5 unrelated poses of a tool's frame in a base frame.
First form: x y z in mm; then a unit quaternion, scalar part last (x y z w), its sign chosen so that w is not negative.
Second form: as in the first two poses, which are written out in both.
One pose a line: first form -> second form
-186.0, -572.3, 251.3, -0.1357, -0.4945, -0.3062, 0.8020 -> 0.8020, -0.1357, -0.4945, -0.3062, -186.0, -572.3, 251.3
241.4, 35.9, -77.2, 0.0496, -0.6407, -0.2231, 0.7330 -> 0.7330, 0.0496, -0.6407, -0.2231, 241.4, 35.9, -77.2
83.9, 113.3, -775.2, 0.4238, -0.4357, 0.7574, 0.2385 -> 0.2385, 0.4238, -0.4357, 0.7574, 83.9, 113.3, -775.2
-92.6, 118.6, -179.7, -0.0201, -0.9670, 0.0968, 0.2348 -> 0.2348, -0.0201, -0.9670, 0.0968, -92.6, 118.6, -179.7
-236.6, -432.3, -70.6, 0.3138, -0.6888, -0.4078, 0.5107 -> 0.5107, 0.3138, -0.6888, -0.4078, -236.6, -432.3, -70.6
